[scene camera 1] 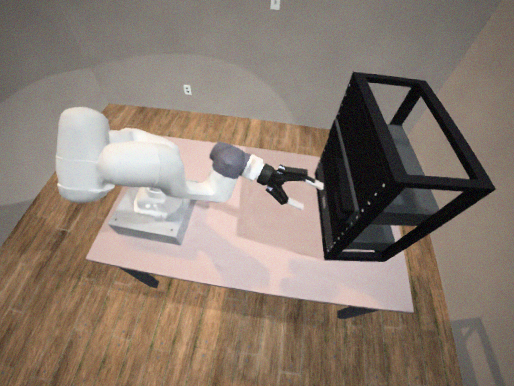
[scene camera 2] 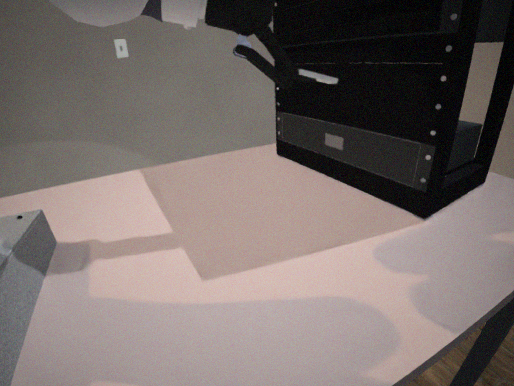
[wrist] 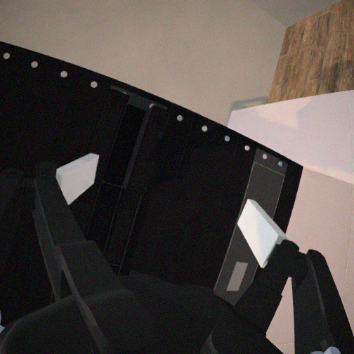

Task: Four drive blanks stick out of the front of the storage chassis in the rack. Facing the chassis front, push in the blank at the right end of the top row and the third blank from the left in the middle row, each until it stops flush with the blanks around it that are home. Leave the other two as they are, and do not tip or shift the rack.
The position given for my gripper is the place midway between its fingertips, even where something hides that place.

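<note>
My gripper is visible to me in the wrist view (wrist: 171,191), in scene camera 1 (scene camera 1: 312,198) and in scene camera 2 (scene camera 2: 344,33). There is a black rack (scene camera 2: 390,127) as well, and I find that rack again in scene camera 1 (scene camera 1: 372,179) and in the wrist view (wrist: 170,185).
</note>
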